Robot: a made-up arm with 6 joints.
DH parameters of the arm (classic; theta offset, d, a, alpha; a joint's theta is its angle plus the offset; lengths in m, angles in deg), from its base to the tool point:
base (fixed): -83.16 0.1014 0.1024 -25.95
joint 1: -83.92 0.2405 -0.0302 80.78
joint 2: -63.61 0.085 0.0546 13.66
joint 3: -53.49 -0.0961 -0.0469 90
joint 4: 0 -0.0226 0.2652 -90
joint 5: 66.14 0 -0.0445 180
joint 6: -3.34 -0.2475 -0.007 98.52
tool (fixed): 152.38 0.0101 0 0
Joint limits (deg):
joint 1: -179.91..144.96
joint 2: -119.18..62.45
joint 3: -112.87..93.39
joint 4: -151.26..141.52
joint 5: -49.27..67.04
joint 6: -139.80..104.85
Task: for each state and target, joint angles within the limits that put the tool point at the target. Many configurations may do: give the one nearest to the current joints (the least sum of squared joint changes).
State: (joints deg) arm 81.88 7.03 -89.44 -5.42 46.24 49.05
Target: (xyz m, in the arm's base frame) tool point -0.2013 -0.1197 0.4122
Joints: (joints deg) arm 109.43 27.97 -70.33 18.23 50.01 50.52
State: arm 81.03 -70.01 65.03 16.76 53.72 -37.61
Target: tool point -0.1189 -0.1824 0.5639
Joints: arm 113.03 -74.33 54.46 45.31 21.24 -30.46
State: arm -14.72 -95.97 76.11 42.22 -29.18 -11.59
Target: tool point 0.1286 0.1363 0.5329
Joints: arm 1.37 -98.44 81.98 67.40 -23.11 -12.17
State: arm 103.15 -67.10 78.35 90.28 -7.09 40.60
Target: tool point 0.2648 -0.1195 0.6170
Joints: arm 106.99 -77.58 83.15 113.08 21.86 40.36
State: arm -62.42 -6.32 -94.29 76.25 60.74 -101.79
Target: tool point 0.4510 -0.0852 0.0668
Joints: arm -89.77 -39.45 -101.81 60.28 67.04 -101.92
